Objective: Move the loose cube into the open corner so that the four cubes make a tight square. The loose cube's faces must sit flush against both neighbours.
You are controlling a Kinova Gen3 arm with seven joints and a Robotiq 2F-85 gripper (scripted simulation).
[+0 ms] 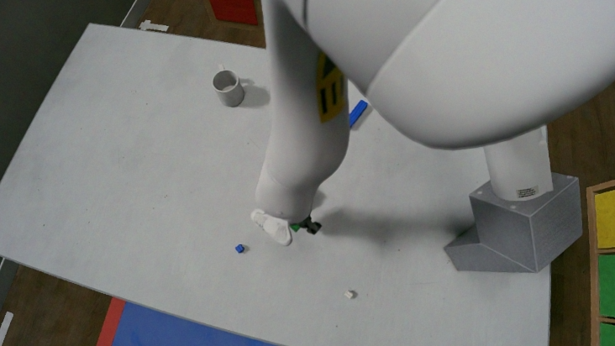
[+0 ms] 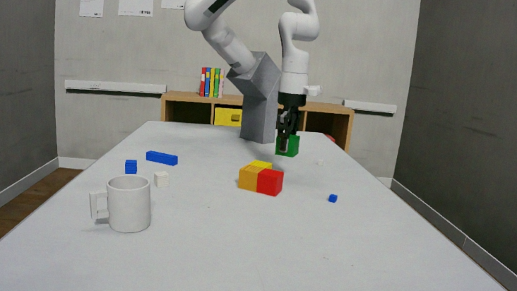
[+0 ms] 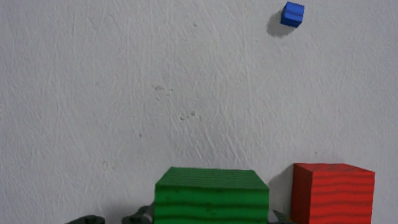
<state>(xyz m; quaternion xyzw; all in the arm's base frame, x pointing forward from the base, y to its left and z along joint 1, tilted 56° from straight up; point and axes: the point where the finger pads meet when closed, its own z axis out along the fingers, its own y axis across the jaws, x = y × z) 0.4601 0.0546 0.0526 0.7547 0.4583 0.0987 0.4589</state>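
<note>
My gripper is now right at the green cube. The rest, counted from my hand: yellow cube (7 cm to the right, 8 cm below); red cube (7 cm ahead, 7 cm to the right, 8 cm below); orange cube (3 cm ahead, 11 cm to the right, 8 cm below).
</note>
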